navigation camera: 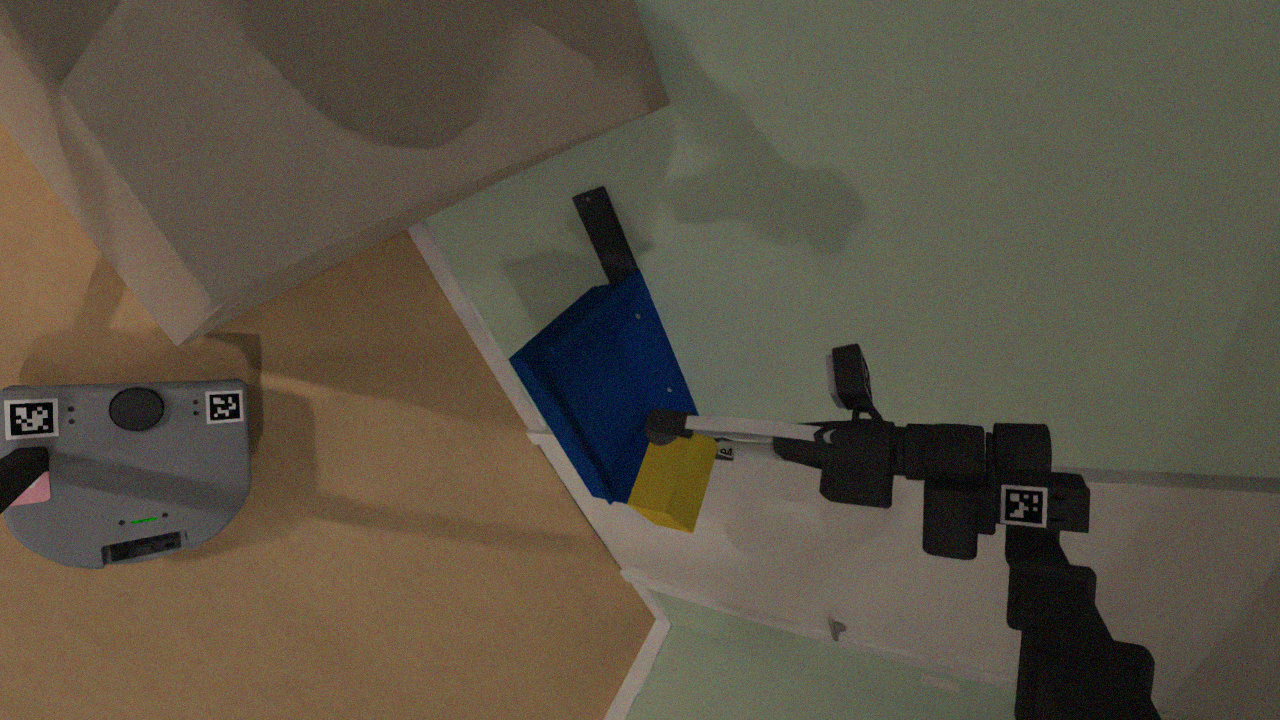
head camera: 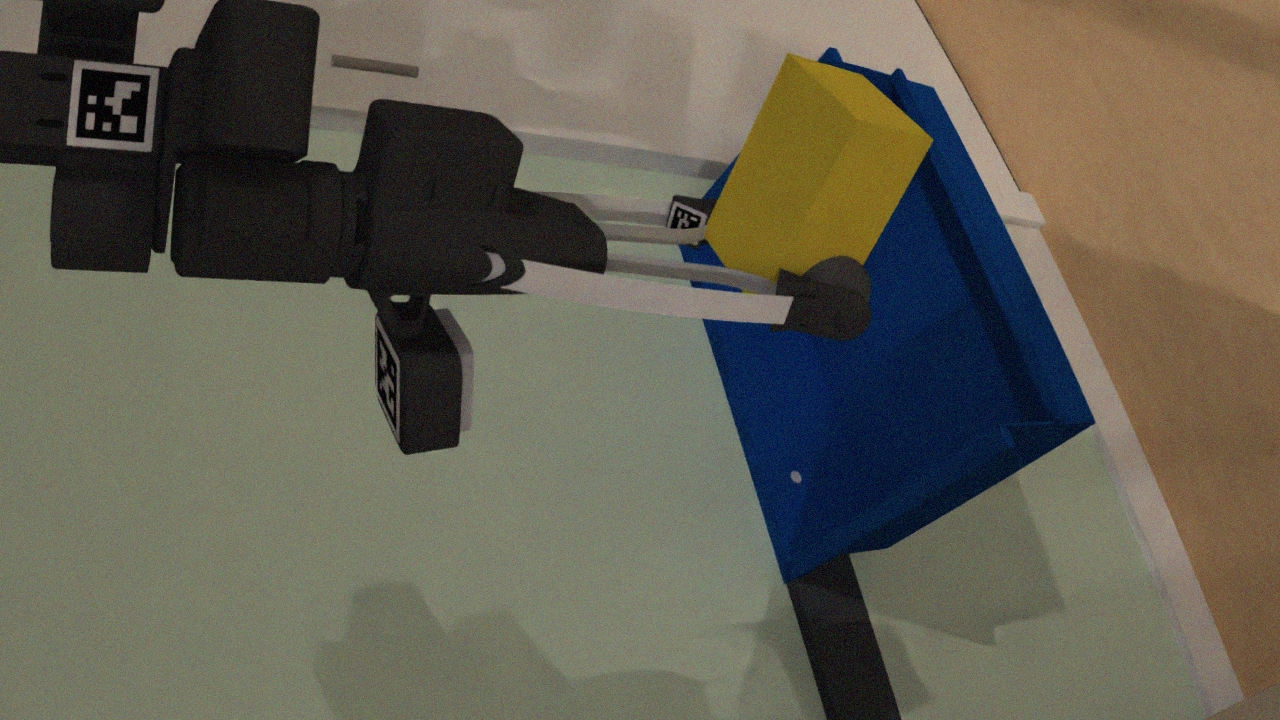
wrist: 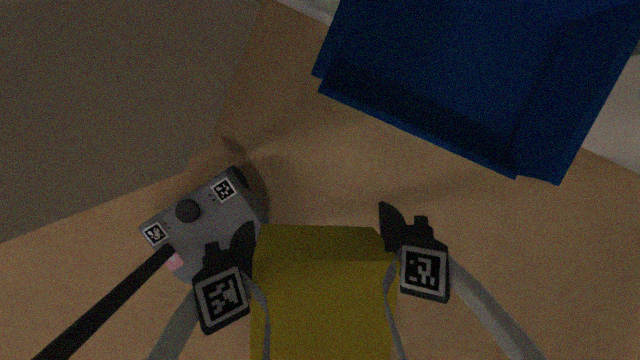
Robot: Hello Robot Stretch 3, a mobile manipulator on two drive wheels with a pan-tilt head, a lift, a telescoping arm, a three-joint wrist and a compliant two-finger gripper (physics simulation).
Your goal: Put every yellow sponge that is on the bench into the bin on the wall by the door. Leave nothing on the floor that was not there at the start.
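Where they show: gripper, between the fingertips: (navigation camera: 665, 434) (head camera: 818, 267) (wrist: 317, 236); robot's base, origin of its link: (navigation camera: 138, 407) (wrist: 204, 199).
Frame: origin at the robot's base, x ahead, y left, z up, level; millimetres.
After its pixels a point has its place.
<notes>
My gripper (head camera: 760, 259) {x -22, y -420, z 962 mm} (navigation camera: 696, 438) (wrist: 317, 236) {x -22, y -420, z 962 mm} is shut on a yellow sponge (head camera: 814, 170) {x -59, y -367, z 1013 mm} (navigation camera: 671, 483) {x -56, y -359, z 1009 mm} (wrist: 322, 305) {x -32, y -413, z 1013 mm}, with one fingertip on each side of it. The blue bin (head camera: 787, 385) {x 77, y -831, z 631 mm} (navigation camera: 590, 358) {x 73, y -712, z 575 mm} (wrist: 450, 65) {x -15, y -721, z 575 mm} is on the pale green wall. In the head view the sponge overlaps one end of the bin. In the navigation view it overlaps the bin's lower right end and partly sticks out past it. In the wrist view the bin lies apart from the sponge, at the upper right. The height of the sponge over the bin is hard to tell. No other yellow sponge shows.
A black bar (head camera: 845, 635) {x 294, y -684, z 658 mm} (navigation camera: 604, 232) {x 319, y -667, z 664 mm} stands out beyond the bin's far end. A large grey-brown block (navigation camera: 358, 179) (wrist: 100, 100) {x 219, y -221, z 657 mm} is near the wall. My grey base (navigation camera: 134, 465) {x -92, y 7, z 160 mm} (wrist: 210, 220) {x -59, y -39, z 160 mm} is on the tan floor (navigation camera: 402, 501) {x -303, y -542, z 1 mm}. A pale panel beside the wall bears a small handle (head camera: 374, 66) {x -216, y -1011, z 1029 mm}.
</notes>
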